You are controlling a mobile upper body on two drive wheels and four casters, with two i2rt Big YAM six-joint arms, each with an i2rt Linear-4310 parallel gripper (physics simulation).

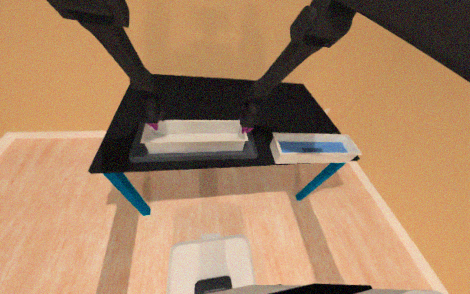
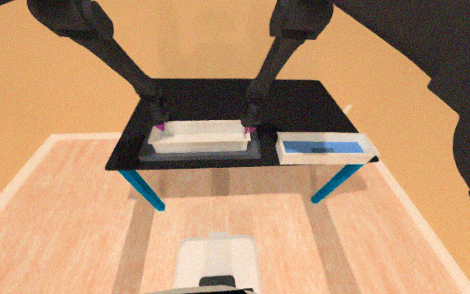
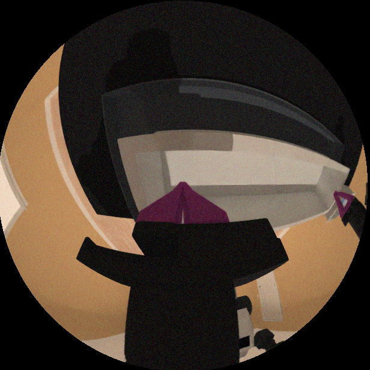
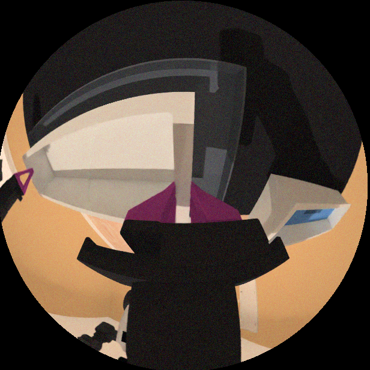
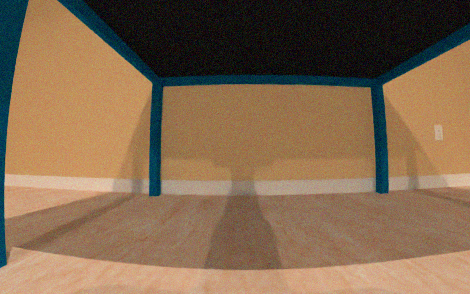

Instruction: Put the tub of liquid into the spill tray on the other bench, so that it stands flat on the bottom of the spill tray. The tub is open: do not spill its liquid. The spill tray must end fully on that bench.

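Note:
A long white open box (image 1: 195, 146) (image 2: 200, 146) (image 3: 250, 167) (image 4: 112, 142) is at or above a dark shallow tray (image 1: 137, 152) (image 2: 205, 156) (image 3: 120, 107) (image 4: 220, 125); I cannot tell if it touches the tray's bottom. No liquid shows in it. My right gripper (image 1: 247, 130) (image 2: 249, 130) (image 4: 182, 186) is shut on its right end wall. My left gripper (image 1: 153, 126) (image 2: 159, 127) (image 3: 182, 186) is shut, empty, at its left end. A white open tub (image 1: 300, 158) (image 2: 325, 159) (image 4: 295, 190) with blue liquid is at the right.
Both containers are at the front of a black bench (image 1: 200, 95) (image 2: 210, 100) with blue legs (image 1: 127, 192) (image 2: 142, 190) (image 5: 156, 140). The blue-liquid tub reaches the bench's front right corner. The robot's pale base (image 1: 210, 255) (image 2: 217, 255) is in front of the bench. A tan wall (image 5: 270, 130) stands behind.

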